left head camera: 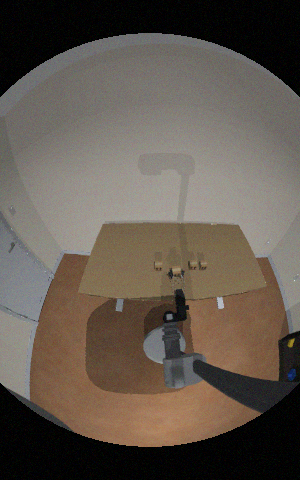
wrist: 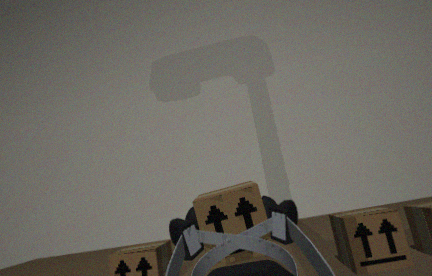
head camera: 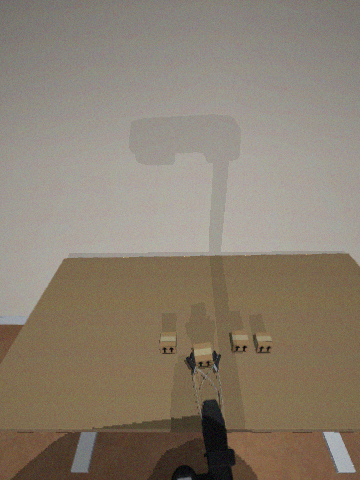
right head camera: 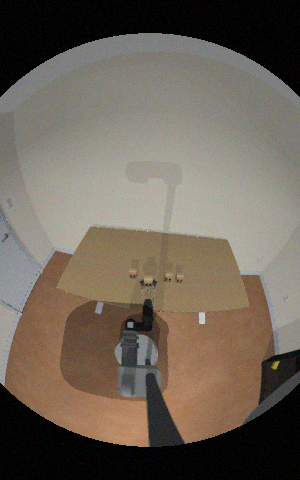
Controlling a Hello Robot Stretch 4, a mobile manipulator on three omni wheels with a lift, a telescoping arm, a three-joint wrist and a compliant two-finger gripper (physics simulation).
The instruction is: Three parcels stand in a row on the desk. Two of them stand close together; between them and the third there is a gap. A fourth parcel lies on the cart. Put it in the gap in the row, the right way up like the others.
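Places are measured from the robot's base along level axes (x back, y left, z down), in millimetres.
Pixels of known places: gripper, between the fingertips: (left head camera: 175, 269) (wrist: 232, 217) (head camera: 202, 351) (right head camera: 148, 278); robot's base, origin of its link: (left head camera: 163, 343) (right head camera: 137, 351).
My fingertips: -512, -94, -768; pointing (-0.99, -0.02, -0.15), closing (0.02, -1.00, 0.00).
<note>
Ahead of a thing's pixels: the offset from my fingertips to its top centre, as dx, dy, dz. Level surfaces: height alone.
My gripper (head camera: 203, 360) (left head camera: 176, 273) (right head camera: 148, 282) (wrist: 232, 217) is shut on a brown parcel {+12, +0, -31} (head camera: 203, 352) (wrist: 229, 206), its two black arrows pointing up. The held parcel looks slightly turned against the others. In the head view it appears between the left parcel {-71, +110, +22} (head camera: 168, 342) (left head camera: 158, 265) (right head camera: 133, 273) (wrist: 134, 261) and the middle parcel {-48, -141, +22} (head camera: 239, 341) (left head camera: 192, 265) (wrist: 379, 241), a little nearer me. Its shadow falls apart behind it, so it seems above the desk {dz +75} (head camera: 100, 300) (left head camera: 120, 245) (right head camera: 105, 250). The right parcel {-36, -223, +26} (head camera: 263, 342) (left head camera: 202, 265) (right head camera: 179, 277) stands close to the middle one. Its underside is hidden.
A pale wall (head camera: 75, 175) (wrist: 75, 150) rises behind the desk's back edge, with the robot's shadow on it. A dark piece of furniture (left head camera: 287, 357) (right head camera: 272, 380) with a yellow item stands at the far right. White desk legs (head camera: 84, 452) (head camera: 339, 452) show below the front edge.
</note>
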